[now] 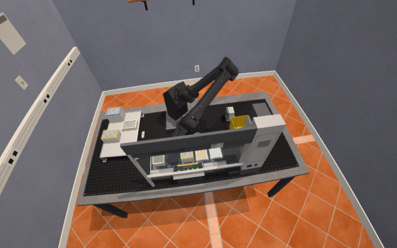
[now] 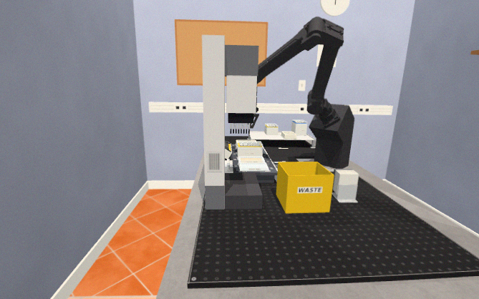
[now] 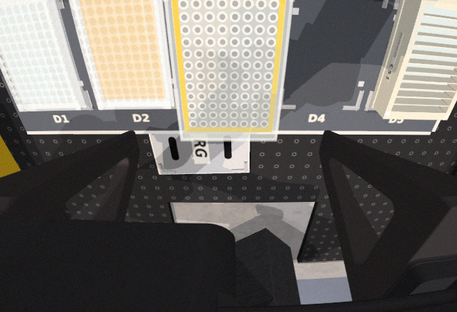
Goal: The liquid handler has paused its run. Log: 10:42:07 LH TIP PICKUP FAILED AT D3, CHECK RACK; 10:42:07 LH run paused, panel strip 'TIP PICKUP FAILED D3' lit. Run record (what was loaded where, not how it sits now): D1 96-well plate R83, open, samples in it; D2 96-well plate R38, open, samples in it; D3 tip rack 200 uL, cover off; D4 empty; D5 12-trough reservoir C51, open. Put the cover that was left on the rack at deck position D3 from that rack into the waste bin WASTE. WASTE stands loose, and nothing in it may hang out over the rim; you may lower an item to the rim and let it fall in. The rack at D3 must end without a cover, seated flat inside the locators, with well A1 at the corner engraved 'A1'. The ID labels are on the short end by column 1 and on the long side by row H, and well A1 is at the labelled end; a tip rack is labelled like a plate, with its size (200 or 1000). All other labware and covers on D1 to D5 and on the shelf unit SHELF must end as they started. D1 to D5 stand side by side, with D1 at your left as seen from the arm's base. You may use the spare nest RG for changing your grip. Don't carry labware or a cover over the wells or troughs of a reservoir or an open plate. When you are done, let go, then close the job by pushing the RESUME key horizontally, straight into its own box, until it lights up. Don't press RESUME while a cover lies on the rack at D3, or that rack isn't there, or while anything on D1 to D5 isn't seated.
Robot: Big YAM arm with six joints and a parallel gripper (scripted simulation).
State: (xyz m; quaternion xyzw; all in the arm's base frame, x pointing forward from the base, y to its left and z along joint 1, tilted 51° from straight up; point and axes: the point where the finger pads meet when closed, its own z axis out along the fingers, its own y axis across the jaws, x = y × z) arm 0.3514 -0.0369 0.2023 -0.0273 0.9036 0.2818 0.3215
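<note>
Now: hand 100 mm above the clear cover. From my hand the other things lie so: orange plate 160 mm below, 100 mm to the left, 30 mm behind; clear plate 200 mm to the left, 160 mm below, 60 mm behind; trough reservoir 200 mm to the right, 160 mm below, 60 mm ahead.
</note>
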